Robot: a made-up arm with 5 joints.
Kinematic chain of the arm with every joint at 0, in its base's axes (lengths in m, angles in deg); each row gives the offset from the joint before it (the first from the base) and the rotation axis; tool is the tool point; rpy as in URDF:
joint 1: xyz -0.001 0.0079 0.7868 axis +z
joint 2: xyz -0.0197 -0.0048 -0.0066 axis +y
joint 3: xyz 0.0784 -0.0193 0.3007 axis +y
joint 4: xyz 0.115 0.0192 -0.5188 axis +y
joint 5: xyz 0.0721 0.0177 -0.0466 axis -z
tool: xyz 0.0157 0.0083 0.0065 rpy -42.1 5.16 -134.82
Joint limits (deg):
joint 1: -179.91..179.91
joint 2: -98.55..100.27
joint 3: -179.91..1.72
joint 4: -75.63..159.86
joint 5: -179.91..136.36
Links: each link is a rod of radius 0.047 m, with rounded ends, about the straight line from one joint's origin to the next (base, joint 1, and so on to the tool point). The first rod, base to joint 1, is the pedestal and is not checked.
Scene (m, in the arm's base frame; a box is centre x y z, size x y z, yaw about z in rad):
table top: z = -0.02
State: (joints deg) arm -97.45 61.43 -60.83 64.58 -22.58
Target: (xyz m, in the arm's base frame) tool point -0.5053 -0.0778 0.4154
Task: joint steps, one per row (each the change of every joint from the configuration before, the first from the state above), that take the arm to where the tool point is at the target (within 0.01 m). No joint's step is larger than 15 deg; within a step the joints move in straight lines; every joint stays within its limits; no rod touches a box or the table.
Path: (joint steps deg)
1: -12.64 -3.88 0.96 0.47 0.08
2: -12.65 -3.88 0.96 0.47 0.07
3: -12.64 -3.88 0.97 0.47 0.08
4: -12.65 -3.88 0.96 0.47 0.08
5: -12.64 -3.88 0.96 0.47 0.07
6: -12.64 -3.88 0.96 0.47 0.08

